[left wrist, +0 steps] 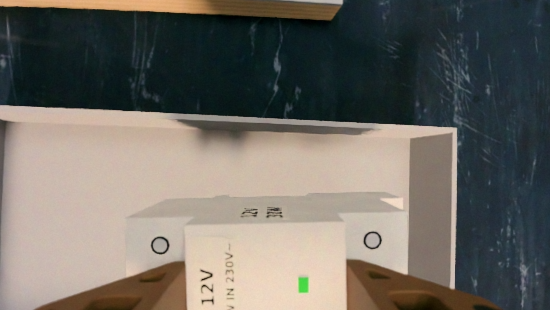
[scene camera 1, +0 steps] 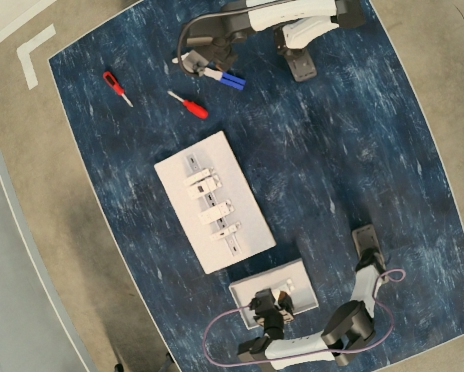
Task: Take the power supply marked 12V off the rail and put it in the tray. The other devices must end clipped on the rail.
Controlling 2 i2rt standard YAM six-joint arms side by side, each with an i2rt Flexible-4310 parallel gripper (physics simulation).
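Frame: origin at the left arm's base, x back, y right, z up, level; centimetres.
Seen in the pictures: left gripper, between the fingertips: (left wrist: 266, 274) (scene camera 1: 274, 294); left arm's base, origin of its link: (scene camera 1: 370, 256); right arm's base, origin of its link: (scene camera 1: 294, 49).
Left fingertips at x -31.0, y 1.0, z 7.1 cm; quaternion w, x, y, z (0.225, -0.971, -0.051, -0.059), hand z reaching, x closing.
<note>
Offsets run from my left fingertips to a thing's top centre. "*": to the spot under its first point.
The 12V power supply @(dx +0.7, dy +0.1, dz +1.2 cm) (scene camera 1: 288, 285) (left wrist: 265, 250) is upright over the tray (scene camera 1: 306, 296) (left wrist: 65, 200), toward the tray's right wall in the left wrist view; whether it touches the tray floor is unclear. My left gripper (scene camera 1: 283, 301) (left wrist: 266, 274) is shut on it, one finger on each side. The rail @(* dx -8.0, dy +16.7, dz -6.4 cm) (scene camera 1: 233, 246) carries a narrow device @(dx -9.3, dy +40.3, dz -0.7 cm) (scene camera 1: 198, 177), a wider one with a dark switch @(dx -9.1, dy +36.8, dz +0.5 cm) (scene camera 1: 201, 189), another wide one @(dx -8.4, dy +28.7, dz -0.9 cm) (scene camera 1: 215, 212) and a narrow one @(dx -7.9, dy +22.4, dz +0.5 cm) (scene camera 1: 225, 232). Their labels are unreadable here. My right gripper (scene camera 1: 224, 64) is at the top beside the pliers; its fingers are hidden.
The rail's white board (scene camera 1: 250, 220) (left wrist: 165, 6) lies just beyond the tray. Blue-handled pliers @(dx +7.7, dy +66.0, dz -7.4 cm) (scene camera 1: 232, 81) lie partly under the right arm. Two red screwdrivers @(dx -5.9, dy +63.0, dz -6.0 cm) (scene camera 1: 195, 108) @(dx -26.0, dy +77.2, dz -5.6 cm) (scene camera 1: 112, 82) lie at the upper left of the scene view.
</note>
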